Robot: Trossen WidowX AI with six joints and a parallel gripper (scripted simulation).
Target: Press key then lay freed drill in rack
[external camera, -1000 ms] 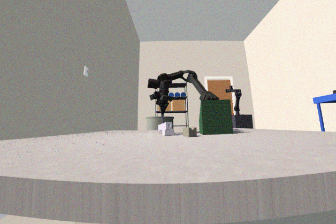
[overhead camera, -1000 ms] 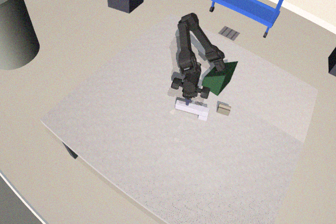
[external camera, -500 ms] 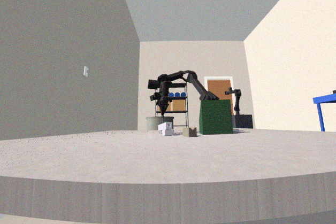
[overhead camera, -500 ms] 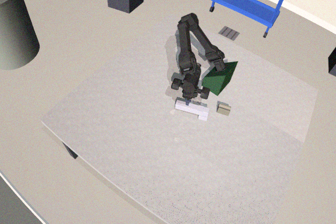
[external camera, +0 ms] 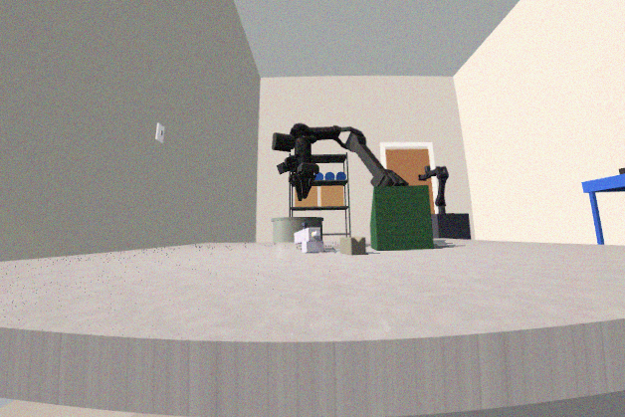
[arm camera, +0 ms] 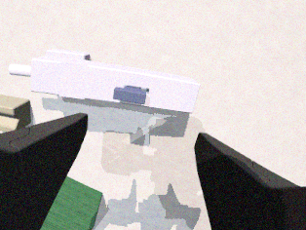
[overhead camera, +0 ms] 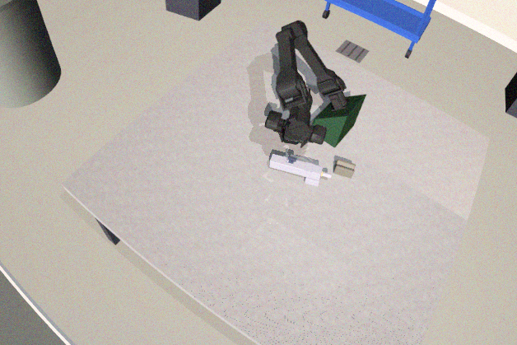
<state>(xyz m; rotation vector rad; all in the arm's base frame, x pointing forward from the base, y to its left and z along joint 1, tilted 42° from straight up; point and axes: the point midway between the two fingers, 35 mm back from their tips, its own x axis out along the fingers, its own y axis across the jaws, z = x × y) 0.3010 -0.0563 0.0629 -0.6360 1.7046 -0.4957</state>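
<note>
My gripper tip is 11 cm above the drill, 10 cm to the right of it and 2 cm past it. Also, from my gripper tip: housing 12 cm below, 4 cm to the left, 1 cm behind; then key 11 cm below, 1 cm to the left, 1 cm behind; then rack 19 cm to the left, 14 cm below, 11 cm behind.
</note>
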